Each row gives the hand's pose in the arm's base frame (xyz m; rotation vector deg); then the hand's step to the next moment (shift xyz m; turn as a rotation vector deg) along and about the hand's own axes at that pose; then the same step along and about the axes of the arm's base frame.
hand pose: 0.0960 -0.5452 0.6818 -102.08 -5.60 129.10
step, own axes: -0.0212 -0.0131 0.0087 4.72 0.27 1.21
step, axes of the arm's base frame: -0.0018 0.0083 0.0250 -2.20 1.05 -4.23
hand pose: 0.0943 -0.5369 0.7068 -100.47 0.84 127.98
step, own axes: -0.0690 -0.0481 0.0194 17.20 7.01 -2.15
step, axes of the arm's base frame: 0.0076 0.0339 0.0790 -3.25 -3.19 -18.14
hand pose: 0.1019 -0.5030 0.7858 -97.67 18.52 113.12
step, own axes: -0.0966 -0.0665 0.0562 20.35 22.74 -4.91
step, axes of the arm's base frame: -0.0053 0.0625 0.1139 -9.31 -17.11 -24.00
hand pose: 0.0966 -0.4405 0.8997 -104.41 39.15 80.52
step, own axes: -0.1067 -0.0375 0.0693 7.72 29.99 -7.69
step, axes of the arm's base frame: -0.0394 0.0759 0.1014 -16.62 -23.92 -13.04
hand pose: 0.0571 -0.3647 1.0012 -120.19 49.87 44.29
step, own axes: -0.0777 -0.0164 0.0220 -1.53 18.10 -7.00
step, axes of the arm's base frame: -0.0387 0.0517 0.0512 -13.11 -14.25 -2.01
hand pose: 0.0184 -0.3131 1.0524 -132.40 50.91 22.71
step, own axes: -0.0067 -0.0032 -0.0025 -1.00 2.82 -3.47
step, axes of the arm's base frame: -0.0026 0.0036 0.0065 -2.47 -3.38 1.86
